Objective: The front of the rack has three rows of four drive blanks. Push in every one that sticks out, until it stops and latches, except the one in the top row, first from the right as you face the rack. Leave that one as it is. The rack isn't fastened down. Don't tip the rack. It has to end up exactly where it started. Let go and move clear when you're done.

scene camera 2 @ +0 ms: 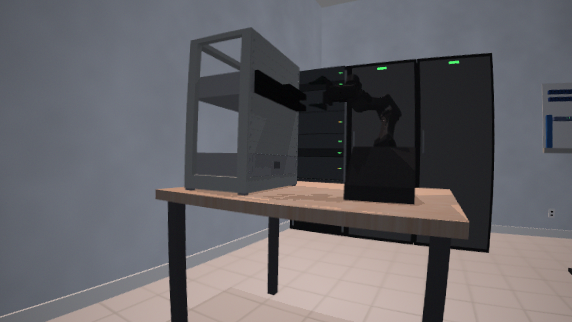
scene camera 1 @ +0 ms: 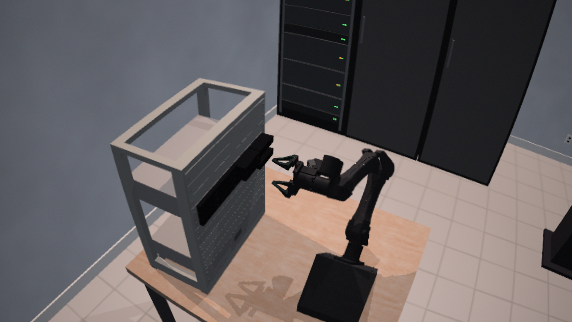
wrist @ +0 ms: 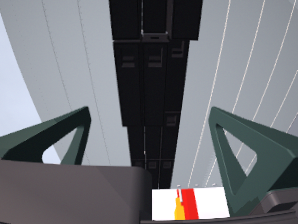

Path:
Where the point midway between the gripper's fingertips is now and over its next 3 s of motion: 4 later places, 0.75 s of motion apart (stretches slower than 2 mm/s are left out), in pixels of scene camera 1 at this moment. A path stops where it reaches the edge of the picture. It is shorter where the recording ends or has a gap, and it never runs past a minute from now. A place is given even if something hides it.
My gripper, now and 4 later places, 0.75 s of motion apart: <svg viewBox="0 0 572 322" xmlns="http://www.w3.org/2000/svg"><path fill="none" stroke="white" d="M272 171L260 173L254 169L251 168L248 167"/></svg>

